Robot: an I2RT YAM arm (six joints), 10 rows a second.
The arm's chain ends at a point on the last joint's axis. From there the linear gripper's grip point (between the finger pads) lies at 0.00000 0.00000 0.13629 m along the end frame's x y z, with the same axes.
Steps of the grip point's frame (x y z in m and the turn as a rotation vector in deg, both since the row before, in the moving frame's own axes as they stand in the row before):
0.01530, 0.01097, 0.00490, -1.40, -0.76, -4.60
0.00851, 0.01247, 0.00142, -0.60, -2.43, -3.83
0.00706, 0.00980, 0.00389, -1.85, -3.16, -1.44
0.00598, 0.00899, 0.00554, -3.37, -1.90, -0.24
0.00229, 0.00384, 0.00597, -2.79, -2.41, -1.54
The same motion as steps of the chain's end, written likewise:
0.01697, 0.00757, 0.00495, -1.40, -0.76, -4.60
0.01424, 0.01085, 0.00155, -0.60, -2.43, -3.83
0.01452, 0.00531, 0.00417, -1.85, -3.16, -1.44
0.01048, 0.00097, 0.00585, -3.37, -1.90, -0.24
0.00793, -0.00287, 0.00625, -2.79, -2.41, -1.54

